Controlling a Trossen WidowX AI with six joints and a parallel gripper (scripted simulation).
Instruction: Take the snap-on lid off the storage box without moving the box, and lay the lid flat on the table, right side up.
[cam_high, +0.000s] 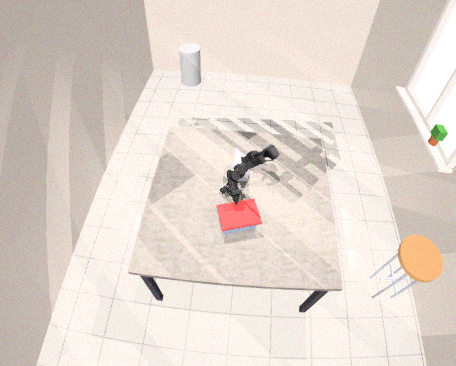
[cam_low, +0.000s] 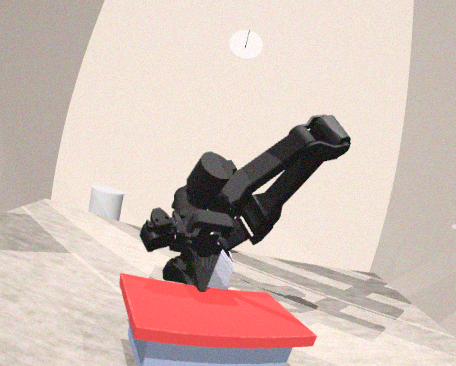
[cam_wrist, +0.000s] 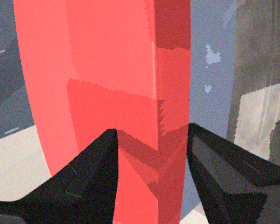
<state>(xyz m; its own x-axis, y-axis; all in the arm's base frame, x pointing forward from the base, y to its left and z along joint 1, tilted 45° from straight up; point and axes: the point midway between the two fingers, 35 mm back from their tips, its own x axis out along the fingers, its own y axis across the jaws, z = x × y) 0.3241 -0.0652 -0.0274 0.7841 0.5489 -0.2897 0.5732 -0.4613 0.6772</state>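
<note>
Now: the lid 70 mm ahead of my gripper tip and 20 mm to the left of it. From my gripper tip the other things lie so: storage box (70 mm ahead, 40 mm below, 20 mm to the left).
</note>
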